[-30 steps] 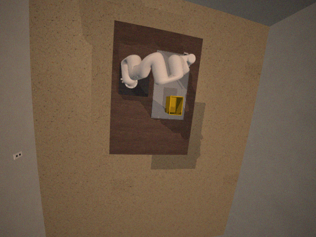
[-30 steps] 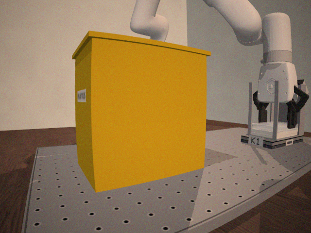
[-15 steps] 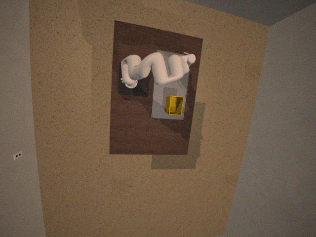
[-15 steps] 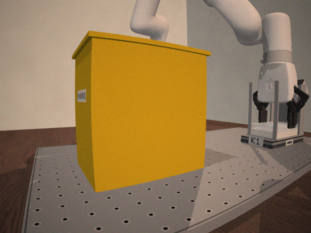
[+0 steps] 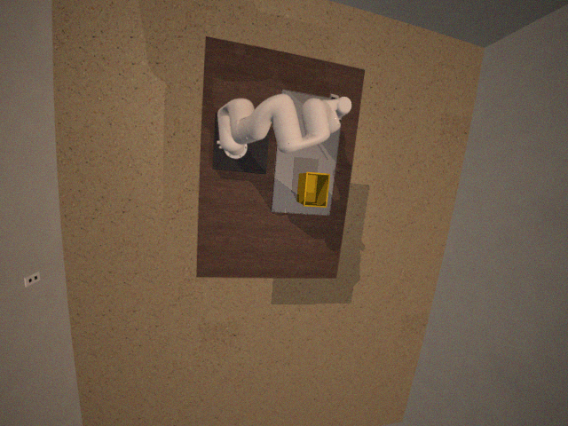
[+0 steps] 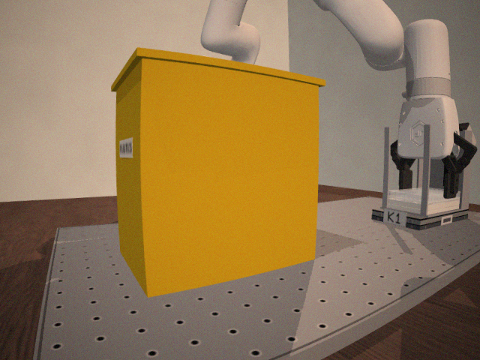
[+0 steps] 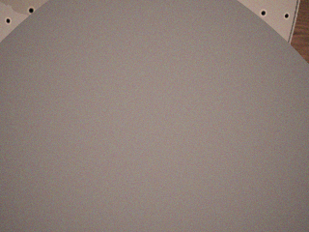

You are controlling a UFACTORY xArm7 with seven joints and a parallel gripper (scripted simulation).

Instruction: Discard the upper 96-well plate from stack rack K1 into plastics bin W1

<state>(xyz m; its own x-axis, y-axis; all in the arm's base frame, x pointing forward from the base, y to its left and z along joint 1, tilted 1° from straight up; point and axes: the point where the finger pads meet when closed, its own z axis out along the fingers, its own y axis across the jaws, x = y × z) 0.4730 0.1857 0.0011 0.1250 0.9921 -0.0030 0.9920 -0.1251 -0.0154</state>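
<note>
Right now the black slot is 60 mm to the left of my hand, 40 mm above it and 10 mm ahead of it. From my hand the other things lie so: 96-well plate: 10 mm below; yellow plastics bin W1: 390 mm to the right, 40 mm behind, 40 mm above.
</note>
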